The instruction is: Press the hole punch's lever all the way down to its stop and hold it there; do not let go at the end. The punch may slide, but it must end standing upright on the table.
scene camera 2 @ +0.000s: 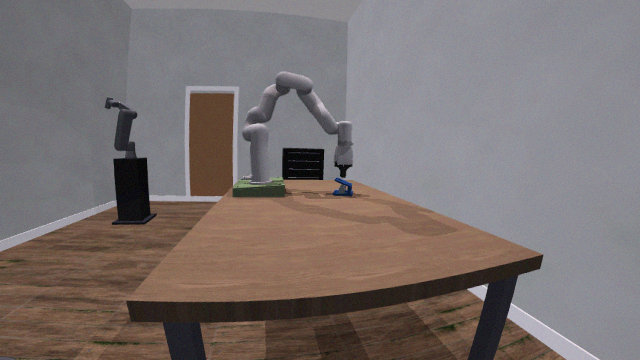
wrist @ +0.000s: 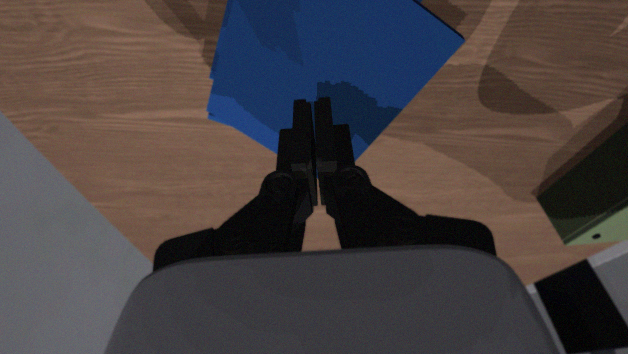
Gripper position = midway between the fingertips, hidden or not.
Observation:
In view: my gripper (wrist: 314, 123) and a blue lever (wrist: 371, 66).

